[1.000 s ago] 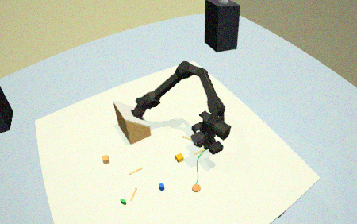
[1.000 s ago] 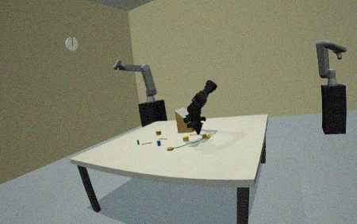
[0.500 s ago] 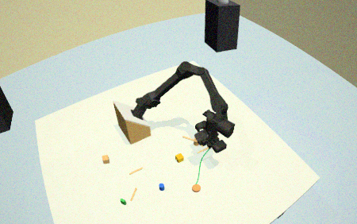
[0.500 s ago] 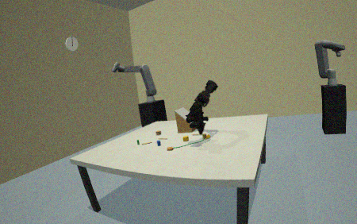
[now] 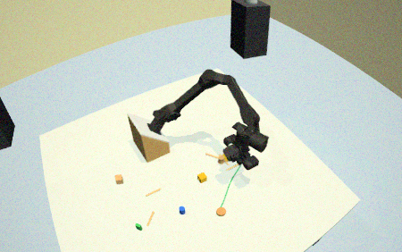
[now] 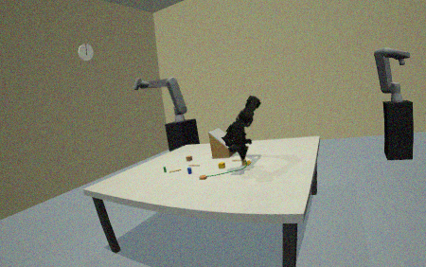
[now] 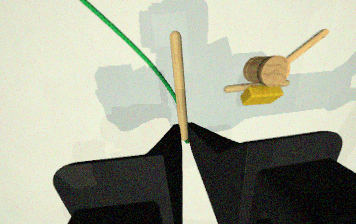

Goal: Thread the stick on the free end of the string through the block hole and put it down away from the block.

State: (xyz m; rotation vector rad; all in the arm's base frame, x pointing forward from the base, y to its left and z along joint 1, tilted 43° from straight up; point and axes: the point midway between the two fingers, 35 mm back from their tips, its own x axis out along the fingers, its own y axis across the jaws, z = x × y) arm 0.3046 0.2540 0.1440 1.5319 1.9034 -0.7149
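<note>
My gripper tip is now 90 mm past the tan cylinder, 40 mm to the left of it and 40 mm above it. Also, from my gripper tip: thin wooden stick 10 mm to the right; yellow block 160 mm to the right, 40 mm below, 30 mm behind; round wooden button 170 mm ahead, 160 mm to the right, 50 mm below.
</note>
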